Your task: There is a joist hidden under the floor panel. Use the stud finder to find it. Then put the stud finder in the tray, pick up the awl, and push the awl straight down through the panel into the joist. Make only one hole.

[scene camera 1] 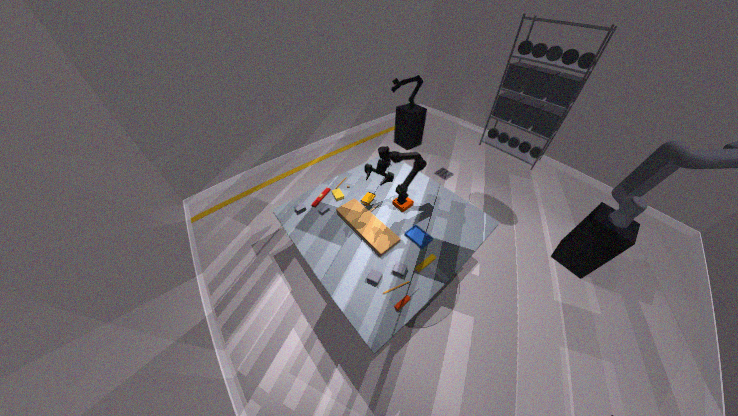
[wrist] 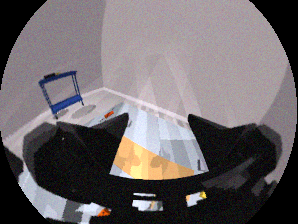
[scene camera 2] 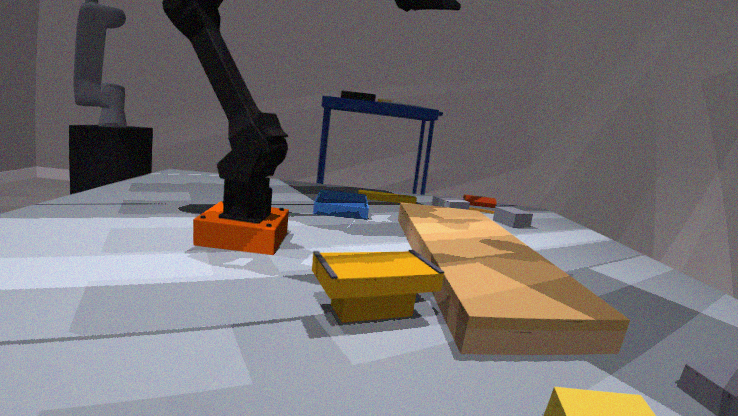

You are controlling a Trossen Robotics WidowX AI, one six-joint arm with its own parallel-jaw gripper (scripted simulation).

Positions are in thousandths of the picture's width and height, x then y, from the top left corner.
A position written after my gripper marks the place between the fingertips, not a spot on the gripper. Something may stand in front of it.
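Note:
Yellow stud finder (scene camera 2: 491, 689), visible. Blue tray (scene camera 2: 451, 489), likewise. My gripper (wrist: 535, 520): open, holding nothing.

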